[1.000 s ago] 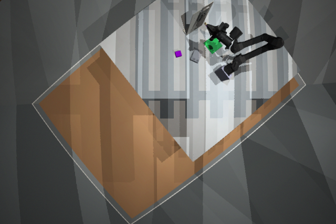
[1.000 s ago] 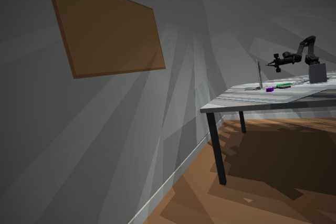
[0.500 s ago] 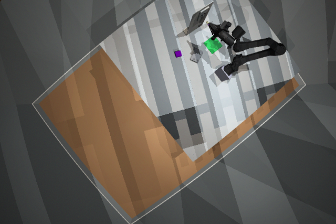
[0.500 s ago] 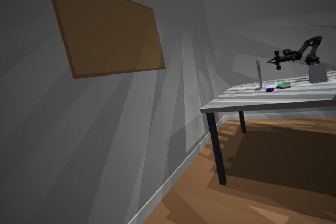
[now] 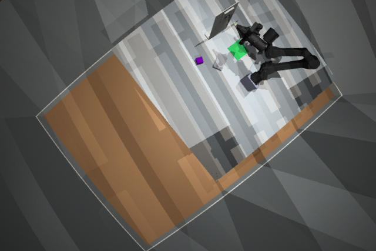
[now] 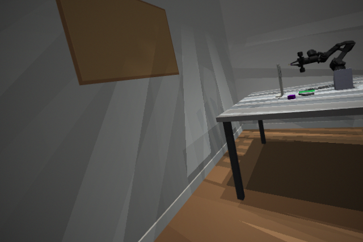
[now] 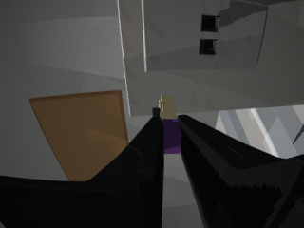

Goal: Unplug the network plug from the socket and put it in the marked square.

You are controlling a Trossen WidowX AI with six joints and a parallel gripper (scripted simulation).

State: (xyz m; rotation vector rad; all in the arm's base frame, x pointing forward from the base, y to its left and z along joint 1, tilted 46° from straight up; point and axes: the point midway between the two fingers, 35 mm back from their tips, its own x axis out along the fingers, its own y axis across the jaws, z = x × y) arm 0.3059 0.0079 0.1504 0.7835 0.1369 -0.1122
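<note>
Now: the green marked square 10 cm behind my gripper tip, 4 cm to the right of it and 28 cm below it. The rest, counted from my gripper tip: flat grey plate 7 cm behind, 13 cm to the left, 28 cm below; then upright panel 10 cm ahead, 3 cm to the right, 14 cm below; then network plug 1 cm ahead.
</note>
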